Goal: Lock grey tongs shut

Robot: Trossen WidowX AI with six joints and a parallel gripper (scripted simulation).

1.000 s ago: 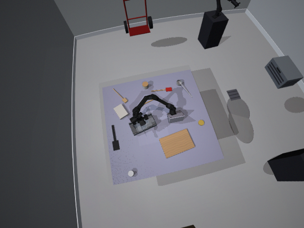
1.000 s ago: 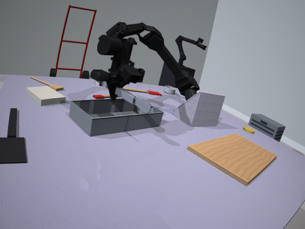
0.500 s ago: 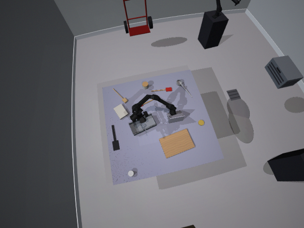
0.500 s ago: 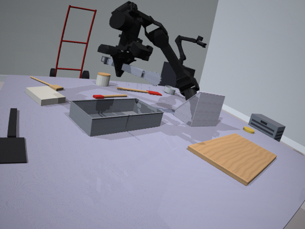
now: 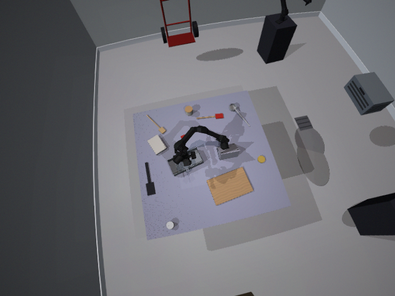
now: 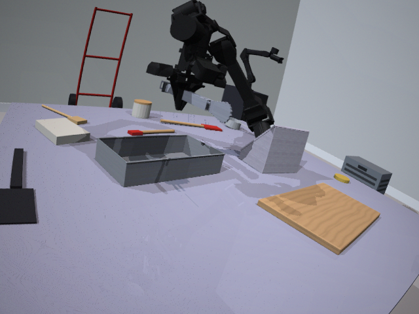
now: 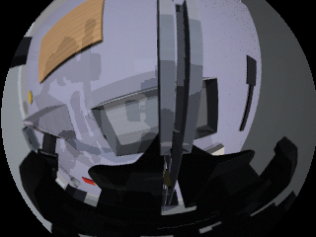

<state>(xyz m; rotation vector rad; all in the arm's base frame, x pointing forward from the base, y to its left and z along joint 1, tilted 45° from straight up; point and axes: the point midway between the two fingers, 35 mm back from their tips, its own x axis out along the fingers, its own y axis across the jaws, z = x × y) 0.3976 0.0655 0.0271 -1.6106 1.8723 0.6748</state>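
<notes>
Now: gripper tip 31 cm past the wooden board, 31 cm to the right of it and 15 cm above it. From my gripper tip the other things lie so: white slab (22 cm ahead, 30 cm to the right, 14 cm below); then black spatula (38 cm ahead, 2 cm to the left, 15 cm below); then grey roasting tin (4 cm to the right, 13 cm below).
</notes>
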